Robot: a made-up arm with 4 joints.
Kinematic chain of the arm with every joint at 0, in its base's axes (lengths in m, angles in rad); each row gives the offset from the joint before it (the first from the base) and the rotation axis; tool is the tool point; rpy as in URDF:
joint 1: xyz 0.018 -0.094 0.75 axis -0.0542 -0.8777 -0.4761
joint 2: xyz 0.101 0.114 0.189 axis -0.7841 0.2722 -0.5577
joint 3: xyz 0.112 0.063 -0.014 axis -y
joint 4: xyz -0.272 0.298 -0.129 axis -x
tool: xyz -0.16 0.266 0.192 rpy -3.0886 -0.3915 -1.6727
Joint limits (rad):
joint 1: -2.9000..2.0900
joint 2: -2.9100..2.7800
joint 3: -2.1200..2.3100
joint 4: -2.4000..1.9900
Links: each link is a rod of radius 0.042 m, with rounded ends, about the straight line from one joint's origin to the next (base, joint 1, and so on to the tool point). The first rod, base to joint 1, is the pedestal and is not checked.
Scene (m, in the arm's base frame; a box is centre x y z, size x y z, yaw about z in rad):
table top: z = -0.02
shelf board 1: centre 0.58 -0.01 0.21 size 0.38 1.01 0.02 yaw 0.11
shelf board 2: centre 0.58 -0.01 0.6 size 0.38 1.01 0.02 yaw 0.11
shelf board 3: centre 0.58 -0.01 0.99 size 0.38 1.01 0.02 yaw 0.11
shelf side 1: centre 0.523 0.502 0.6 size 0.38 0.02 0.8 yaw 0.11
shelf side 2: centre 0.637 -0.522 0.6 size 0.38 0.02 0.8 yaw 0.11
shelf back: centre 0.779 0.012 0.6 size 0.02 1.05 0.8 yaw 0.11
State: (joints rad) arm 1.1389 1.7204 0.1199 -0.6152
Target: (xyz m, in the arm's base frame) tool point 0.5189 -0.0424 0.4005
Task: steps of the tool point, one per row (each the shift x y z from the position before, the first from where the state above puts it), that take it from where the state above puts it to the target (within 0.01 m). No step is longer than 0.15 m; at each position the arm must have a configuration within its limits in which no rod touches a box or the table.
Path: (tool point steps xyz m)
1: -0.0582 -0.0327 0.0265
2: -0.0670 -0.0152 0.0082
3: -0.0693 0.0018 -0.0094
4: -0.0661 0.0174 -0.0253
5: 0.0245 -0.0235 -0.0753
6: 0.0061 -0.0310 -0.0981
7: -0.0204 -0.0464 -0.1067
8: -0.0438 -0.0691 -0.0972
9: 0.0987 -0.0141 -0.0041
10: 0.0844 0.0005 0.0012
11: 0.0672 0.0158 0.0023
12: 0.0474 0.0307 0.0006

